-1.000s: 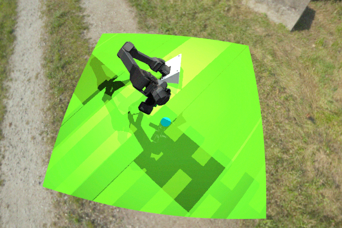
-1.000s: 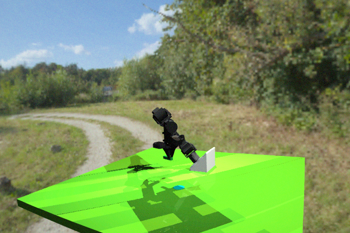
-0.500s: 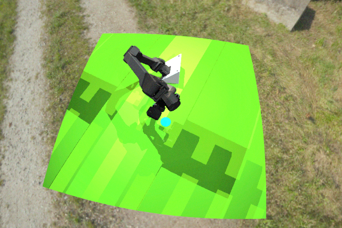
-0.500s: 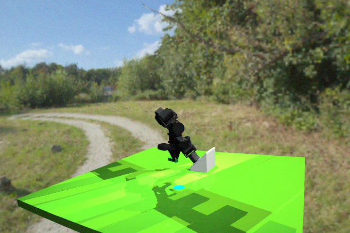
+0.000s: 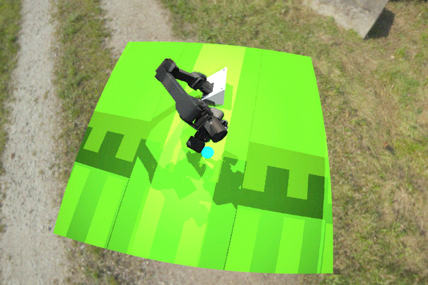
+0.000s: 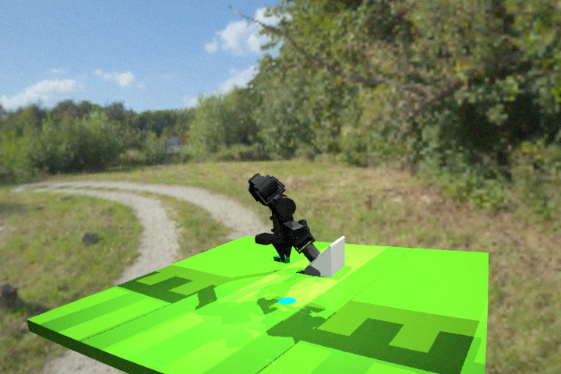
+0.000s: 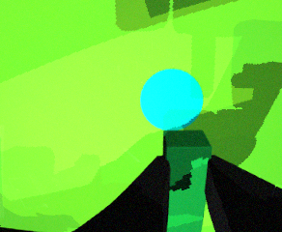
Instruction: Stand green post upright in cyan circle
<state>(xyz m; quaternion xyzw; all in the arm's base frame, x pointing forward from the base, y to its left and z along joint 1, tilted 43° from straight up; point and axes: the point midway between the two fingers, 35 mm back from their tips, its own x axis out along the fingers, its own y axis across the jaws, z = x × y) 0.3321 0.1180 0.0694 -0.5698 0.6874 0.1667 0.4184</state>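
Now: gripper tip 140 mm above the cyan circle. From my gripper tip the other things lie so: green post (20 mm to the right, 10 mm behind).
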